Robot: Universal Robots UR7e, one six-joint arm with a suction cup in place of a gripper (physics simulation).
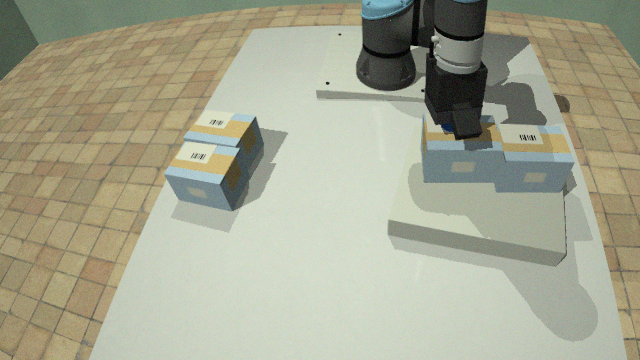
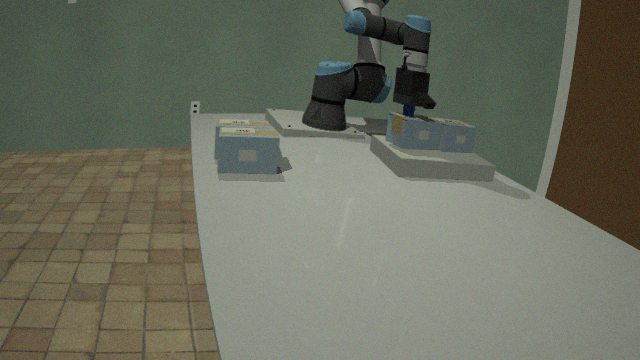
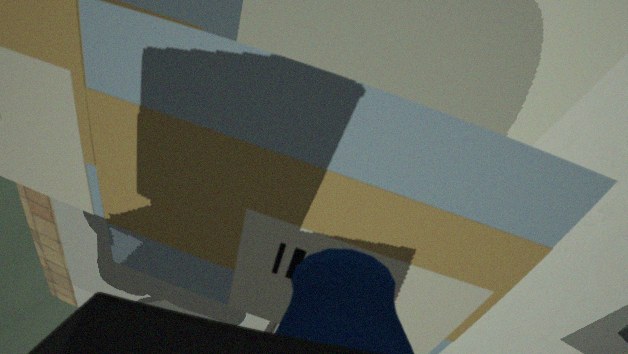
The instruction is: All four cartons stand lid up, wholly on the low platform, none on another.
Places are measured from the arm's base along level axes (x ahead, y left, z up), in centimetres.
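Pixels of known places: hand, tool point: (image 1: 449, 130) (image 3: 342, 258); arm's base, link origin: (image 1: 385, 72) (image 2: 323, 124).
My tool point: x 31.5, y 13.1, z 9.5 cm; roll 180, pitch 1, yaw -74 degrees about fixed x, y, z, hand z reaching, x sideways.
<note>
For each thing: its middle in the pictures, then the offset to it from my tool point. Level surfaces: height alone.
- blue carton, body centre: (image 3: 314, 179) (image 1: 459, 148) (image 2: 414, 131) dz -2.9, dx +1.3, dy +2.1 cm
- low platform, body centre: (image 3: 276, 54) (image 1: 483, 191) (image 2: 433, 157) dz -9.4, dx +5.5, dy +7.5 cm
- second carton, body centre: (image 3: 56, 42) (image 1: 529, 158) (image 2: 451, 135) dz -2.9, dx +2.7, dy +15.8 cm
- white table, surface height: dz -11.8 cm
My suction cup (image 1: 446, 128) (image 2: 408, 110) (image 3: 342, 299) sits on the lid of a blue carton (image 1: 456, 161) (image 2: 413, 131) (image 3: 439, 162) with a tan band and holds it. This carton stands lid up at the back of the low platform (image 1: 483, 223) (image 2: 429, 165). It sits close beside a second carton (image 1: 534, 165) (image 2: 458, 134), which stands lid up on the platform's back right. Two more cartons stand lid up on the table at the left: one in front (image 1: 210, 174) (image 2: 248, 152) and one behind it (image 1: 228, 129) (image 2: 237, 121), side by side.
The arm's base (image 1: 384, 58) (image 2: 326, 111) stands on a mount plate (image 1: 340, 67) (image 2: 291, 125) at the back of the white table (image 1: 291, 268) (image 2: 358, 268). A tiled floor (image 1: 66, 134) lies around the table. A brown wall panel (image 2: 603, 111) is at the right.
</note>
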